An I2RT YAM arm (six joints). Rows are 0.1 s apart.
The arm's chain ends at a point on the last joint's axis. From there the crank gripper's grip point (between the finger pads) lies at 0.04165 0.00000 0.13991 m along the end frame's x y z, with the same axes.
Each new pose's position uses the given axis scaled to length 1; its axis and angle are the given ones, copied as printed.
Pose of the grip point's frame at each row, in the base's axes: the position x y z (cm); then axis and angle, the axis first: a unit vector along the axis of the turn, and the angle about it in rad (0 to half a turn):
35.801 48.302 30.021 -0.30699 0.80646 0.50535 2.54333
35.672 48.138 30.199 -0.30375 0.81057 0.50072 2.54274
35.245 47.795 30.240 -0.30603 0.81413 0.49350 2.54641
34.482 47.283 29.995 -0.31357 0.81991 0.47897 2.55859
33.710 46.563 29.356 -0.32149 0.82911 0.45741 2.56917
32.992 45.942 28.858 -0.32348 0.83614 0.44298 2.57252
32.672 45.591 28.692 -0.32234 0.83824 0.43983 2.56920
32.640 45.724 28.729 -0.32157 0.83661 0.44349 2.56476
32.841 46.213 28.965 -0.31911 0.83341 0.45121 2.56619
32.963 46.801 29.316 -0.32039 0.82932 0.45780 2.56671
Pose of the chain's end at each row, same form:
36.135 36.167 38.128 -0.30699 0.80646 0.50535 2.54333
35.903 36.071 38.410 -0.30375 0.81057 0.50072 2.54274
35.457 35.863 38.647 -0.30603 0.81413 0.49350 2.54641
34.748 35.653 38.813 -0.31357 0.81991 0.47897 2.55859
33.922 35.372 38.727 -0.32149 0.82911 0.45741 2.56917
33.088 35.037 38.562 -0.32348 0.83614 0.44298 2.57252
32.675 34.733 38.449 -0.32234 0.83824 0.43983 2.56920
32.624 34.781 38.390 -0.32157 0.83661 0.44349 2.56476
32.915 35.122 38.457 -0.31911 0.83341 0.45121 2.56619
33.138 35.592 38.667 -0.32039 0.82932 0.45780 2.56671

